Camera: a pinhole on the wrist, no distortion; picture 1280 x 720 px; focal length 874.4 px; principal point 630.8 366.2 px. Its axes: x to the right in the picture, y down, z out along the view. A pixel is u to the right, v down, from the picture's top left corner.
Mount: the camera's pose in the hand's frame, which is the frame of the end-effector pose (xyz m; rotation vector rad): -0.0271 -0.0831 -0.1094 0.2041 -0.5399 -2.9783
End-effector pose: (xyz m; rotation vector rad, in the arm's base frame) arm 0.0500 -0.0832 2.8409 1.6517 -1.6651 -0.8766
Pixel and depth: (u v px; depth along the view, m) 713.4 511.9 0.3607
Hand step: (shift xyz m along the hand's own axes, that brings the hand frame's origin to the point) -0.1102 -0.0204 0.2428
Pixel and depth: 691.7 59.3 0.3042
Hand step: -0.1026 0.1173 0.1325
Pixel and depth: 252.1 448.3 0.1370
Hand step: 0.0117 -0.0406 0.0290
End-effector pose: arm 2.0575 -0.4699 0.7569 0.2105 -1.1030 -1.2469
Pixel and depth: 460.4 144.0 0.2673
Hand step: -0.0217 0.0781 0.1203
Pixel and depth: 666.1 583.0 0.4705
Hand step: -0.1073 -0.0336 0.3665
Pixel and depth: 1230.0 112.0 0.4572
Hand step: -0.4156 0.1560 0.2323
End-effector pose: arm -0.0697 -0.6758 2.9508 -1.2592 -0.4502 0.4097
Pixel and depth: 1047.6 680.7 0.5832
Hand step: -0.3718 -0.1154 0.4750
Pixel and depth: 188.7 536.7 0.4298
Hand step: 0.1290 0.0137 0.3436
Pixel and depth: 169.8 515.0 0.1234
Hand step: 0.0201 -0.0521 0.0199
